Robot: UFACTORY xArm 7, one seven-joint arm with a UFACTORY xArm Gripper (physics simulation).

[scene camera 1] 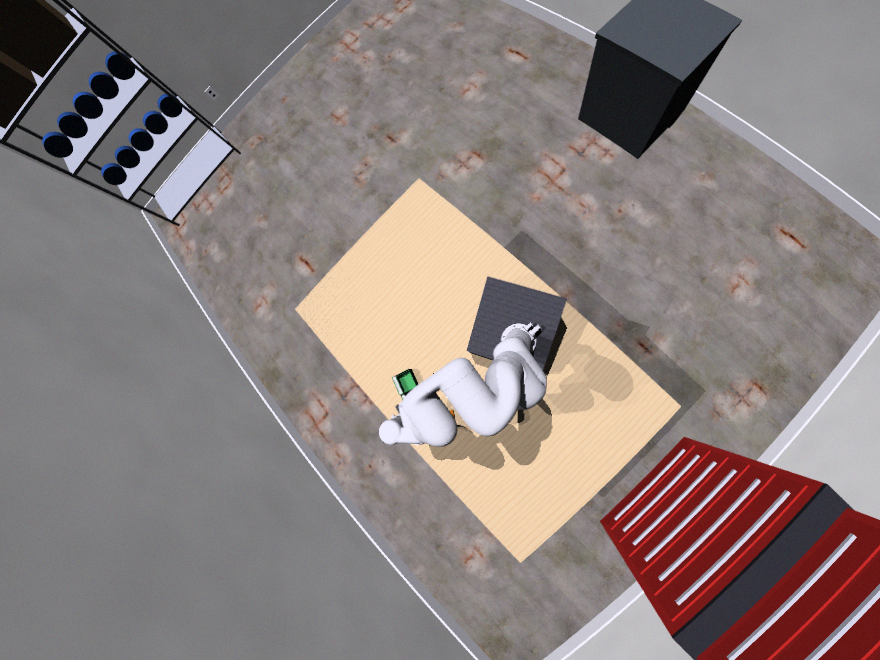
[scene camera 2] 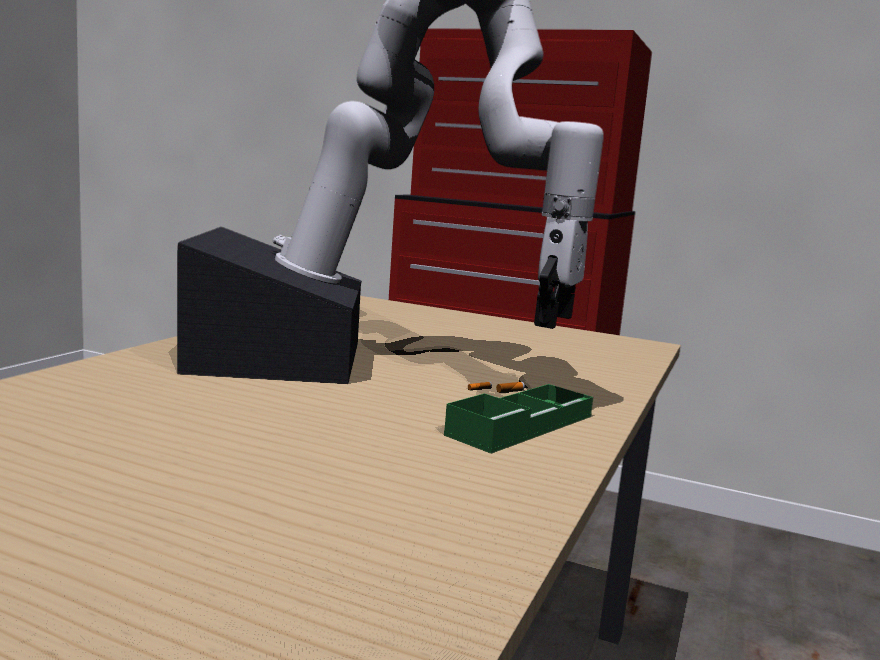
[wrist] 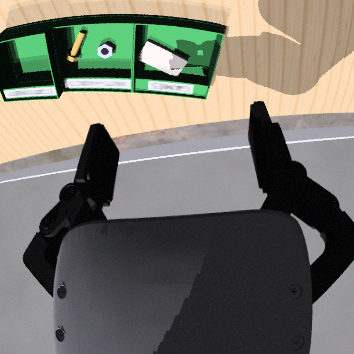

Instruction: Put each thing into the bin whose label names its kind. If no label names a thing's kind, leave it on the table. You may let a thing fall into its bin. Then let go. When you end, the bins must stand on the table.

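Frame: origin at the arm's base, x right, y up, z back, level; metres.
Seen in the pictures: gripper, fingertip midpoint: (scene camera 2: 553, 322) (wrist: 177, 126); arm's base, link origin: (scene camera 2: 307, 270).
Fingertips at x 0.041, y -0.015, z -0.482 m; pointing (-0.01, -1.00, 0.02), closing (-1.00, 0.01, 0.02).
Observation:
Pixels of each thing's middle, then the offset from my fingertips to it. "pt": a spot on its surface instead. Level surfaces: height alone.
- left bin, surface spot: (wrist: 31, 56) pt dx +0.173, dy -0.137, dz +0.029 m
- brass bolt, body centre: (wrist: 76, 45) dx +0.106, dy -0.132, dz +0.022 m
- hex nut, body centre: (wrist: 105, 49) dx +0.077, dy -0.133, dz +0.005 m
- pale metal piece, body centre: (wrist: 161, 57) dx +0.019, dy -0.134, dz -0.021 m
- wooden table, surface height: dy -0.144 m
A green block of three bins (scene camera 1: 405, 381) (scene camera 2: 467, 427) (wrist: 115, 22) stands near the table's edge; its white labels are too blurred to read. In the wrist view the left bin (wrist: 31, 56) is empty. The middle bin holds a brass bolt (wrist: 77, 46) and a hex nut (wrist: 105, 50). The right bin holds a pale metal piece (wrist: 162, 57), lying tilted on its floor. Two orange cylinders (scene camera 2: 479, 385) (scene camera 2: 510, 387) lie on the table behind the bins. My gripper (scene camera 2: 555, 319) (wrist: 177, 126) is open and empty, above and close to the right bin; the arm hides it in scene camera 1.
The arm's dark wedge-shaped base (scene camera 1: 517, 305) (scene camera 2: 263, 319) stands on the wooden table (scene camera 1: 398, 269) (scene camera 2: 248, 497). A red drawer cabinet (scene camera 1: 710, 539) (scene camera 2: 625, 177), a dark cabinet (scene camera 1: 625, 92) and a rack (scene camera 1: 191, 177) stand around the table.

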